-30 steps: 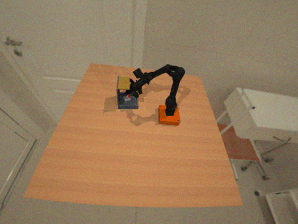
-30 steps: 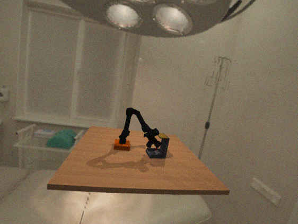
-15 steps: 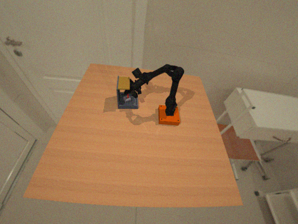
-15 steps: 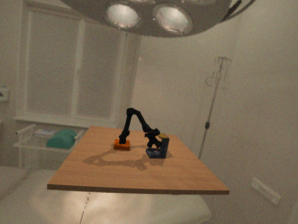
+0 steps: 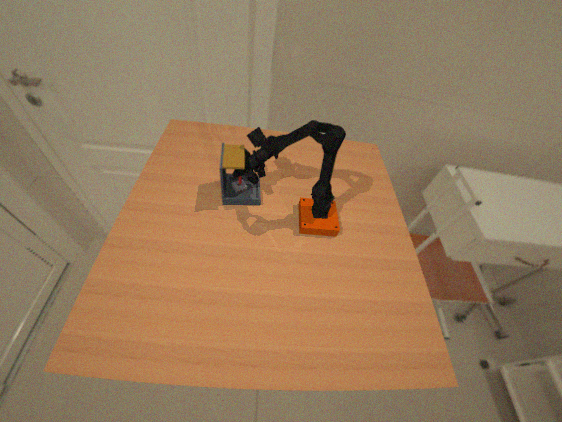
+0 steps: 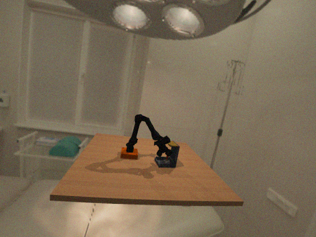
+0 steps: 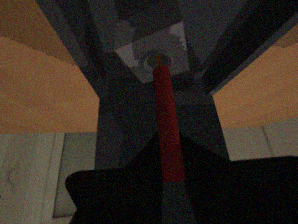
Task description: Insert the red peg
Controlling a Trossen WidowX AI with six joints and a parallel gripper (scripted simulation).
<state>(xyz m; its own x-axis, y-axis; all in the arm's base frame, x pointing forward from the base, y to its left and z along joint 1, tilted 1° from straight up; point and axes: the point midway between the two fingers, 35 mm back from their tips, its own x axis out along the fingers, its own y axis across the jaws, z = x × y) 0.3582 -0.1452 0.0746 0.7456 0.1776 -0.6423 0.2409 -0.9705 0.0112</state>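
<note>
Now: the yellow roof 120 mm above my gripper tip. Also, from my gripper tip: red peg 30 mm behind, 10 mm to the right, 10 mm below.
</note>
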